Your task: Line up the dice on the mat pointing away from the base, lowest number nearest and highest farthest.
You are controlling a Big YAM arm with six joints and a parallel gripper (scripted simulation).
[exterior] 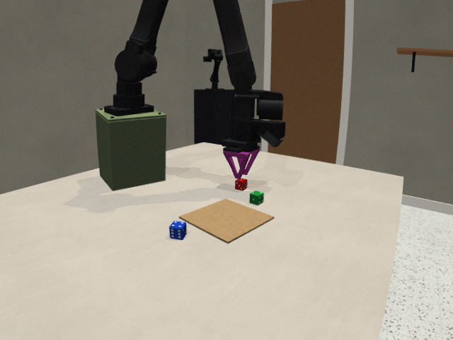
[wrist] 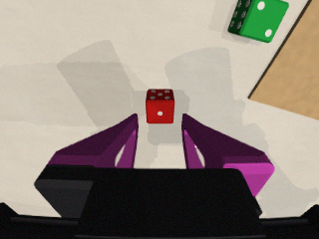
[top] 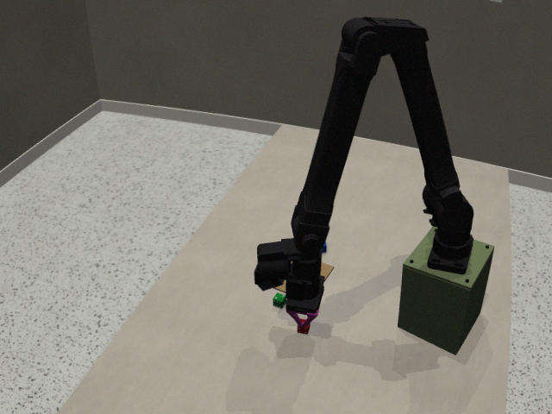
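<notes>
Now: hand 3 cm above the red die. The rest, counted from my hand: blue die 7 cm ahead, 28 cm to the right, 3 cm below; then tan mat 9 cm ahead, 16 cm to the right, 4 cm below; then green die 9 cm ahead, 5 cm to the right, 3 cm below.
</notes>
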